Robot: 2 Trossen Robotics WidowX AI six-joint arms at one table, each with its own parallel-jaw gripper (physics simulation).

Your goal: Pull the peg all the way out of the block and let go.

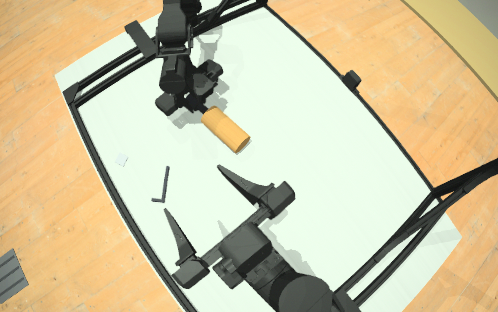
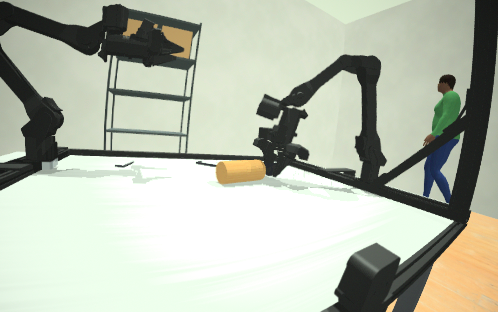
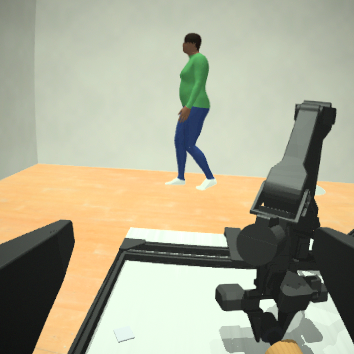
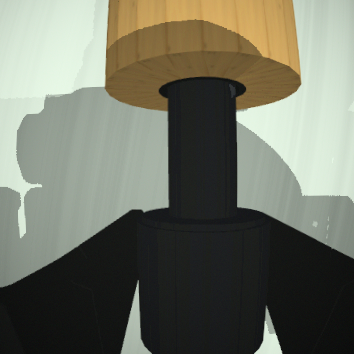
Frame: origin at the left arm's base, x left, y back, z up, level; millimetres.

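Where they show: left gripper, fingertip midpoint: [image 1: 191,187] [image 2: 179,54] [image 3: 197,237]; right gripper, fingertip midpoint: [image 1: 198,107] [image 2: 269,175] [image 3: 268,339] [image 4: 196,222]; left arm's base, link origin: [image 2: 41,159]; right arm's base, link origin: [image 1: 188,22] [image 2: 368,181] [image 3: 295,252].
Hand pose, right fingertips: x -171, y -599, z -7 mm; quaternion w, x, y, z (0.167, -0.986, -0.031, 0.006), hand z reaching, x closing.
Things, the pixels of their centre, and the offset from my right fingertips. "pt": a spot on its surface instead.
- block, body centre: [image 1: 225,129] [image 2: 241,171] dx -10, dy +102, dz +17 mm
- black peg, body centre: [image 4: 201,136] [image 3: 277,344] [image 1: 205,110] [image 2: 262,169] dx -3, dy +29, dz +18 mm
- dark L-shaped rod, body centre: [image 1: 160,183] dx +203, dy +100, dz -8 mm
- small pale square, surface spot: [image 3: 124,334] [image 1: 122,159] pt dx +248, dy -20, dz -10 mm
- black box, surface spot: [image 2: 372,270] [image 1: 360,79] pt dx -416, dy +235, dz +40 mm
The block [image 1: 226,129] [image 2: 241,171] [image 3: 283,347] [image 4: 200,30] is a light wooden cylinder lying on its side on the white table. The black peg [image 4: 202,150] has a narrow shaft that goes into the round hole in the block's end face; its wide head is outside. How deep the shaft reaches inside is hidden. My right gripper [image 1: 197,106] [image 2: 272,170] [image 3: 270,334] [image 4: 196,222] is shut on the peg's head, one finger on each side. My left gripper [image 1: 192,188] [image 2: 181,49] [image 3: 197,237] is wide open and empty, held high above the table.
A dark L-shaped rod [image 1: 165,185] and a small pale square [image 1: 121,159] [image 3: 124,334] lie on the table. Black rails [image 1: 95,160] edge the table. A black box [image 1: 352,80] [image 2: 372,270] sits on one rail. A person [image 2: 444,125] [image 3: 195,95] is beyond the table.
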